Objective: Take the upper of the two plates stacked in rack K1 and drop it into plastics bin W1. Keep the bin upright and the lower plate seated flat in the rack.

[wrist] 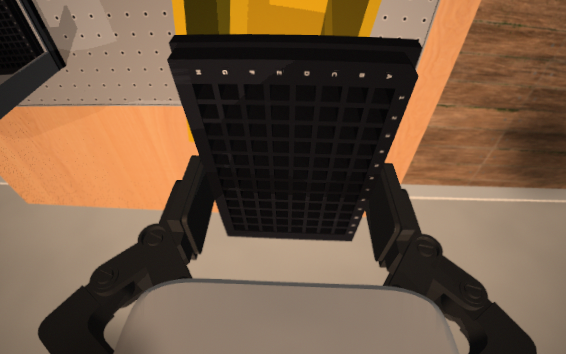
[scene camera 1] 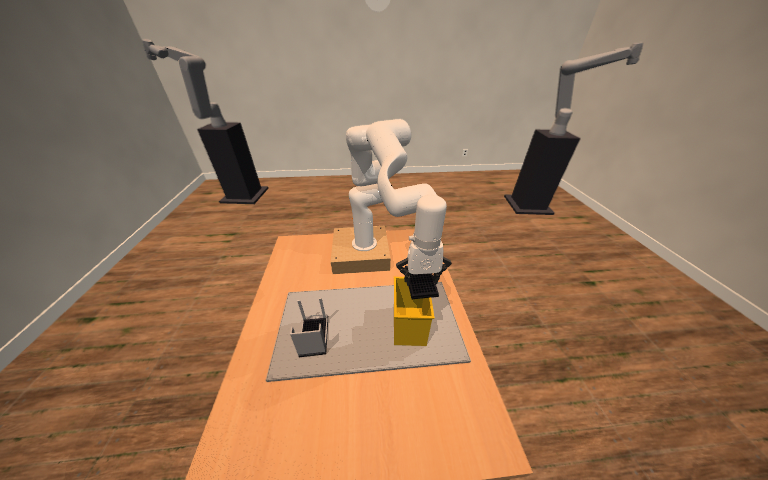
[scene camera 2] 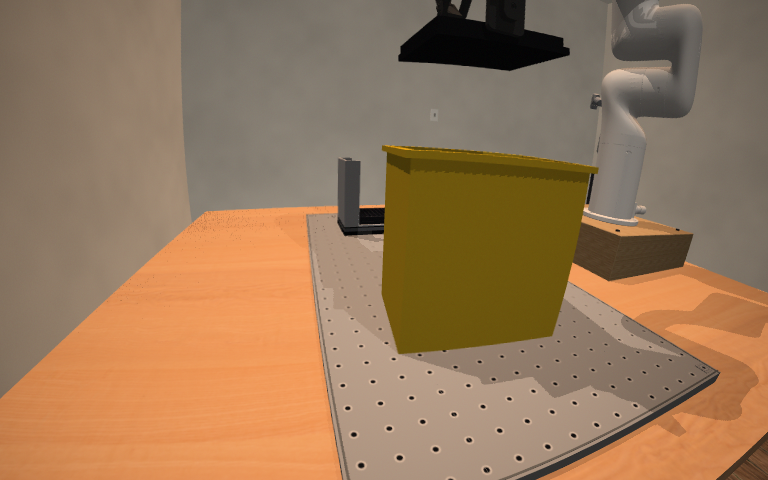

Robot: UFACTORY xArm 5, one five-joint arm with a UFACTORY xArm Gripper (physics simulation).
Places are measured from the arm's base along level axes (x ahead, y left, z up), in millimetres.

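Pixels of known places: gripper, fingertip midpoint: [wrist: 290, 178] [scene camera 1: 421, 281] [scene camera 2: 474, 47]; arm's base, origin of the base link: [scene camera 1: 364, 243] [scene camera 2: 608, 218].
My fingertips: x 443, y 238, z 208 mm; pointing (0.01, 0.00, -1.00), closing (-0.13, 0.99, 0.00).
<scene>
For each thing: its top centre in the pictures, then the offset to it from my fingertips. Level surfaces: height alone.
- upper plate, middle of its top: [wrist: 290, 189] [scene camera 2: 482, 34] [scene camera 1: 421, 277] 7 mm back, 1 mm right, 13 mm up
- yellow bin W1, middle of its top: [wrist: 269, 54] [scene camera 2: 482, 152] [scene camera 1: 412, 295] 22 mm back, 20 mm right, 95 mm down
- grey rack K1, middle of its top: [scene camera 2: 379, 159] [scene camera 1: 307, 312] 41 mm ahead, 380 mm right, 130 mm down
- lower plate, middle of its top: [scene camera 2: 373, 212] [scene camera 1: 312, 333] 50 mm ahead, 378 mm right, 241 mm down
- grey perforated board, its level: 275 mm down
- wooden table, its level: 288 mm down
My gripper [scene camera 1: 423, 276] [wrist: 290, 178] is shut on the upper plate [scene camera 1: 423, 288] [scene camera 2: 481, 50] [wrist: 295, 125], a black 96-well plate with its fingers on the two long sides. The plate hangs roughly level, well above the rim of the yellow bin W1 [scene camera 1: 411, 331] [scene camera 2: 487, 254] [wrist: 275, 25]. The bin stands upright and the plate hides part of its opening. The grey rack K1 [scene camera 1: 309, 342] [scene camera 2: 348, 192] [wrist: 25, 80] stands at the left in scene camera 1. The lower plate [scene camera 1: 312, 326] [scene camera 2: 372, 215] [wrist: 15, 40] lies low in it, apparently flat, partly hidden.
Bin and rack stand apart on the grey perforated board [scene camera 1: 362, 362] [scene camera 2: 407, 435] [wrist: 145, 90] on the wooden table [scene camera 1: 362, 424] [scene camera 2: 198, 339] [wrist: 100, 150]. The rack's upright posts rise above its plate. The arm's wooden base block [scene camera 1: 360, 263] [scene camera 2: 640, 254] sits behind the board.
</scene>
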